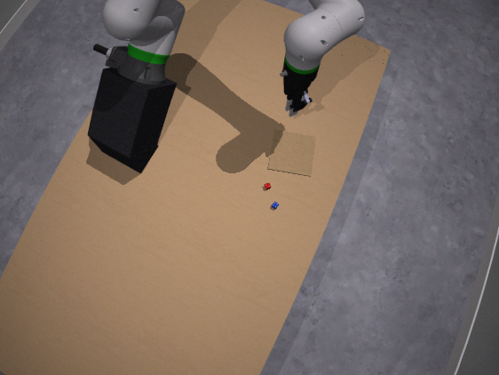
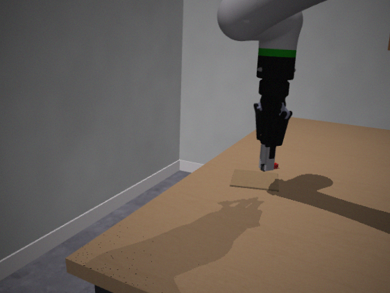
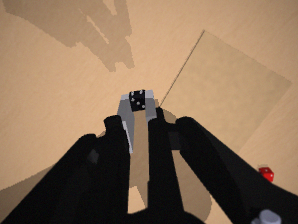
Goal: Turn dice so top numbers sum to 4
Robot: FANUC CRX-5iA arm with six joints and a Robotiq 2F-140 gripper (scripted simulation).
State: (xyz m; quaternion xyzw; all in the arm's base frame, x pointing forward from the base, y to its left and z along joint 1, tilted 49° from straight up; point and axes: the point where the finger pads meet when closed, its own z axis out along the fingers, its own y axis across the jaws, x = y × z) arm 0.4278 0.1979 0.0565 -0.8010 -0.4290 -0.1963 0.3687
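My gripper is now 60 mm short of the tan mat, 90 mm to the left of it and 110 mm above it. Also, from my hand: red die: 40 mm ahead, 240 mm to the right, 100 mm below; blue die: 90 mm ahead, 280 mm to the right, 100 mm below; black die: 10 mm to the left, 30 mm below.
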